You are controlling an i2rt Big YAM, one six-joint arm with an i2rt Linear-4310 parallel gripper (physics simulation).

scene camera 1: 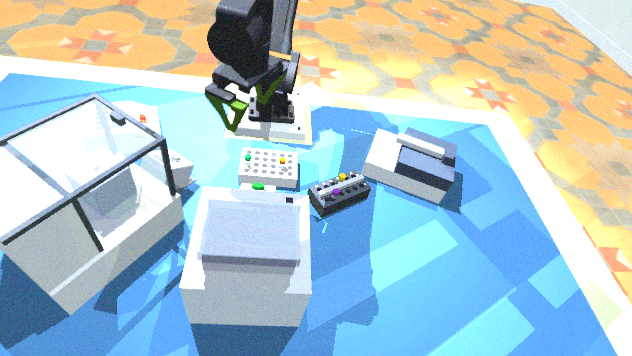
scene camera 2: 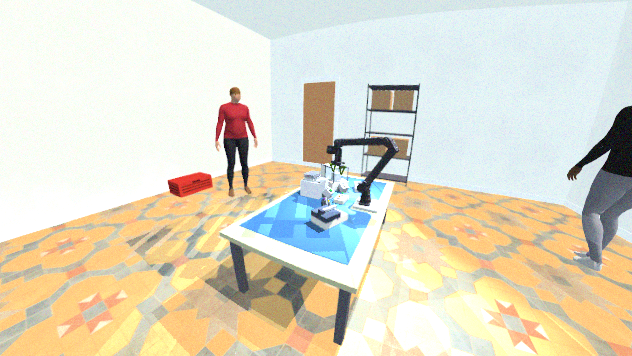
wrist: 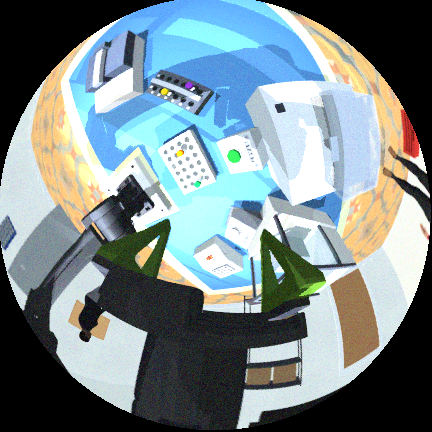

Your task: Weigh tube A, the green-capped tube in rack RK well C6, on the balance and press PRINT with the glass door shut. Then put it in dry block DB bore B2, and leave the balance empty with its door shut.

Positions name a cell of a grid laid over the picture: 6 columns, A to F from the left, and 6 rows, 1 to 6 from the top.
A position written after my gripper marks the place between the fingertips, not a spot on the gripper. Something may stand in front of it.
My gripper (scene camera 1: C2) is open, holding nothing. I also see a grey lid (scene camera 1: C4), a glass-box balance (scene camera 1: A4) and a balance keypad (wrist: D4).
The grey lid is seen too in the wrist view (wrist: E2). My gripper is seen too in the wrist view (wrist: C4). The glass-box balance is seen too in the wrist view (wrist: E4).
